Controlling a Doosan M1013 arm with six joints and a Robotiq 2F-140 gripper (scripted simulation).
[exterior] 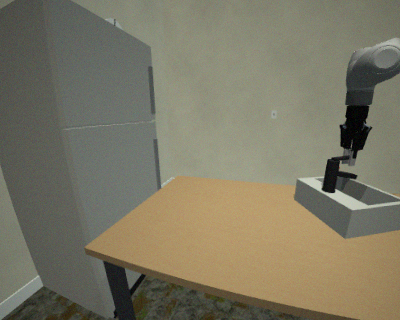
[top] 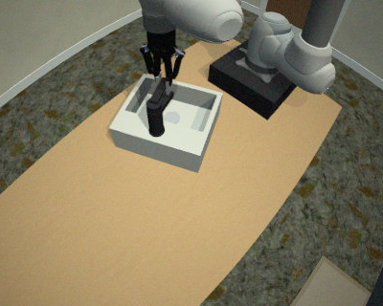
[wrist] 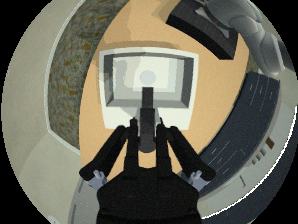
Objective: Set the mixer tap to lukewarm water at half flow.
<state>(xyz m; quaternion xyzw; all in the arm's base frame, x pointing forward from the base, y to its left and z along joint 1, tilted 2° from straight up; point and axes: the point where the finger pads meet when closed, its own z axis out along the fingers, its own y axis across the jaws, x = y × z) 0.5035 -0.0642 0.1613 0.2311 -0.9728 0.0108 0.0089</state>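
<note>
My gripper is now 5 cm short of the black mixer tap, 5 cm above it and 2 cm to the right of it. Round my hand: white sink basin: 23 cm below, 4 cm behind, 2 cm to the right; lever: 3 cm ahead, 1 cm to the left.
</note>
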